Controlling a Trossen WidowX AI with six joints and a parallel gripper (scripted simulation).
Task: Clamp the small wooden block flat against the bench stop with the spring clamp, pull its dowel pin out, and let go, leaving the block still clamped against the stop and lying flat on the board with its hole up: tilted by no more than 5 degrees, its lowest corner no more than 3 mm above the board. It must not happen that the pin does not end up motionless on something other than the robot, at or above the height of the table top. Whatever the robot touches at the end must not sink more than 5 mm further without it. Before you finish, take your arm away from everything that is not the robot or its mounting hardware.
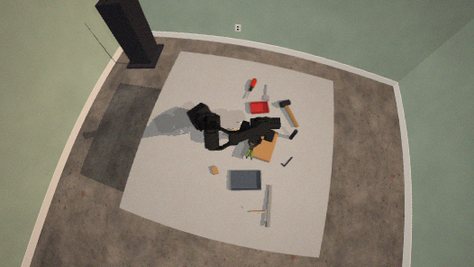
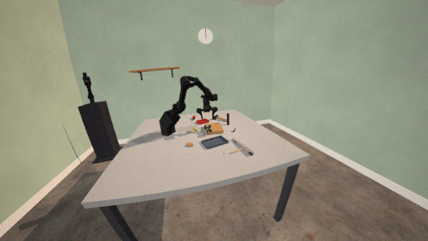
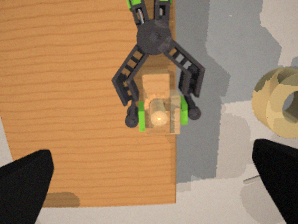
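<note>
My hand is 100 mm above the dowel pin. Round my hand: small wooden block 110 mm below; bench stop 110 mm below, 10 mm to the left, 10 mm behind; wooden board 140 mm below, 50 mm ahead.
</note>
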